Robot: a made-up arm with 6 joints.
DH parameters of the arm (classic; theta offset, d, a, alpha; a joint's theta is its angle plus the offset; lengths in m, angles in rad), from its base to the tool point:
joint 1: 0 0.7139 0.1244 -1.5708
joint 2: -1.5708 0 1.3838 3.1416
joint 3: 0 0 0.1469 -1.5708
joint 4: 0 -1.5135 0 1.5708
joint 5: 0 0 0 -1.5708
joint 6: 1.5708 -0.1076 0 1.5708
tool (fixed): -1.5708 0 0 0
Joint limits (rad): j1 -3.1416..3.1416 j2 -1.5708..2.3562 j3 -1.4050..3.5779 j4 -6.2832..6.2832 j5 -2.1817..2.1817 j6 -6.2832..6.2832
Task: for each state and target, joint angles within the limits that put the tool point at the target. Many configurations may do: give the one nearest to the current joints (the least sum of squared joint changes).
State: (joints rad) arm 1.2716 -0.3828 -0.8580 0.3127 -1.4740 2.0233
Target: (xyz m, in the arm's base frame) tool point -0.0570 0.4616 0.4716
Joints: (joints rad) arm 1.7385 0.3587 -1.3362 0.2037 -1.2814 2.0233
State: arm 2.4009 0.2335 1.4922 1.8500 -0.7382 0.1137
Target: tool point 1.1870 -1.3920 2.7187
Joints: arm 2.2372 -0.3913 2.1726 1.8787 -0.7849 0.1137
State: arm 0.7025 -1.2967 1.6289 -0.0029 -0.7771 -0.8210
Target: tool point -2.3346 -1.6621 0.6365
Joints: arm 0.6188 -1.5627 1.5765 -0.0046 -0.5315 -0.8210
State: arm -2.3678 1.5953 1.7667 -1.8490 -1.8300 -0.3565
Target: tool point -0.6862 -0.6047 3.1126
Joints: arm -2.5262 0.8385 2.4525 -1.8980 -1.8616 -0.3565
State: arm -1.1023 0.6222 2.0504 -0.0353 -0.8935 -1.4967
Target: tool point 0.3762 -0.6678 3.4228
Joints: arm -1.0622 0.6083 2.2342 -0.0401 -0.9151 -1.4967
